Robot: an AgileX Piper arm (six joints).
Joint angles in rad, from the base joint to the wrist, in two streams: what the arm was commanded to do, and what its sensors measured. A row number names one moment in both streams.
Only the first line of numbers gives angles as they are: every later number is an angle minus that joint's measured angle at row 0.
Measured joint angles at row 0: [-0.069, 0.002, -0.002, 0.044, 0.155, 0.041]
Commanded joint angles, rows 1 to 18: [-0.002, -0.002, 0.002, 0.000, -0.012, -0.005]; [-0.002, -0.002, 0.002, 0.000, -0.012, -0.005]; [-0.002, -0.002, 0.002, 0.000, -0.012, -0.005]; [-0.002, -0.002, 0.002, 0.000, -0.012, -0.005]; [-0.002, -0.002, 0.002, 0.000, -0.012, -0.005]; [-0.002, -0.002, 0.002, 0.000, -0.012, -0.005]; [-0.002, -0.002, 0.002, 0.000, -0.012, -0.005]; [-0.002, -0.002, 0.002, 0.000, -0.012, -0.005]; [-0.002, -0.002, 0.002, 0.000, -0.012, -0.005]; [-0.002, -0.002, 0.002, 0.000, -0.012, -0.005]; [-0.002, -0.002, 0.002, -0.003, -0.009, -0.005]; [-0.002, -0.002, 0.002, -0.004, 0.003, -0.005]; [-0.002, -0.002, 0.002, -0.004, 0.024, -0.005]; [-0.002, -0.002, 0.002, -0.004, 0.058, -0.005]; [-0.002, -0.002, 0.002, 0.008, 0.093, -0.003]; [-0.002, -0.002, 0.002, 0.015, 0.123, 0.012]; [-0.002, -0.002, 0.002, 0.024, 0.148, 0.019]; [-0.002, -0.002, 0.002, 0.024, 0.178, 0.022]
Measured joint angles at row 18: [0.000, 0.000, 0.000, 0.005, 0.083, 0.004]
